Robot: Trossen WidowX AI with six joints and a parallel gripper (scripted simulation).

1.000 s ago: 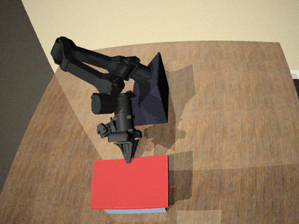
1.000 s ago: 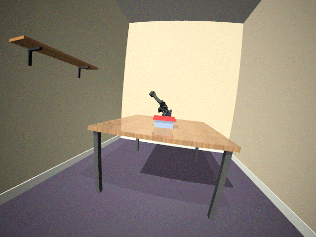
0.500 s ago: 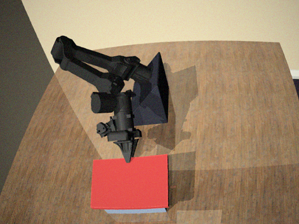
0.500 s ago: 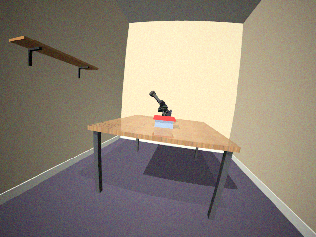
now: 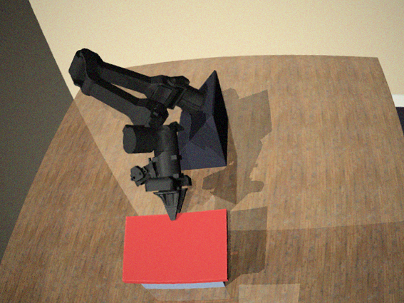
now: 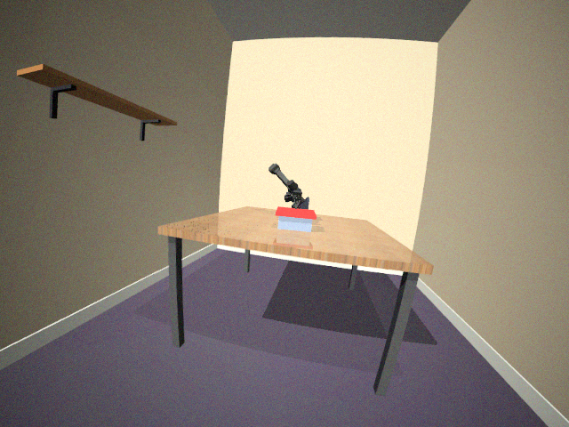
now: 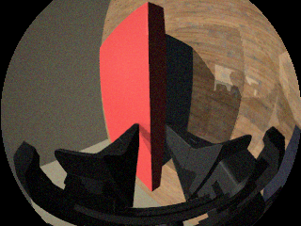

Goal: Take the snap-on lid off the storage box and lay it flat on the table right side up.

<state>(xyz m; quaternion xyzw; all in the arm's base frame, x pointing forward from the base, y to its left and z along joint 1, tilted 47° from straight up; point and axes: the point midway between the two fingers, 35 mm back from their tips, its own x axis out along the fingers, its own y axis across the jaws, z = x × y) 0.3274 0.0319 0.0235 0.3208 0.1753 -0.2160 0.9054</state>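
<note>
My gripper tip is now 80 mm short of the red lid and 10 mm to the right of it. From my gripper tip the other things lie so: storage box: 70 mm ahead, 10 mm to the left, 60 mm below.
</note>
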